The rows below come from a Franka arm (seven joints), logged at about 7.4 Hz.
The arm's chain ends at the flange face. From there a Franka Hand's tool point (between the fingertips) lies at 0.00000 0.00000 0.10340 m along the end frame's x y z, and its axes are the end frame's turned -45 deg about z.
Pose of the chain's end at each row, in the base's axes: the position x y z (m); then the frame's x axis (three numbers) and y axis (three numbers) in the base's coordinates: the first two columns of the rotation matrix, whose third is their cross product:
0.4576 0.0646 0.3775 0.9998 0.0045 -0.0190 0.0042 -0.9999 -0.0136
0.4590 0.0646 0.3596 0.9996 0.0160 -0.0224 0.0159 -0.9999 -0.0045
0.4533 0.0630 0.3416 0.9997 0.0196 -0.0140 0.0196 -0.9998 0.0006
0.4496 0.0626 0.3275 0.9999 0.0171 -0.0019 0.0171 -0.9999 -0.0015
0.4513 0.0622 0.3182 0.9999 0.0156 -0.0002 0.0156 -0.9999 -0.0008
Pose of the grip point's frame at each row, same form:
0.4556 0.0660 0.2741 0.7040 0.7102 -0.0038 0.7099 -0.7039 -0.0231
0.4567 0.0650 0.2562 0.6956 0.7183 -0.0127 0.7181 -0.6957 -0.0190
0.4519 0.0629 0.2382 0.6930 0.7208 -0.0103 0.7208 -0.6931 -0.0095
0.4494 0.0628 0.2241 0.6949 0.7191 -0.0003 0.7191 -0.6949 -0.0024
0.4513 0.0623 0.2148 0.6960 0.7181 0.0004 0.7181 -0.6960 -0.0007

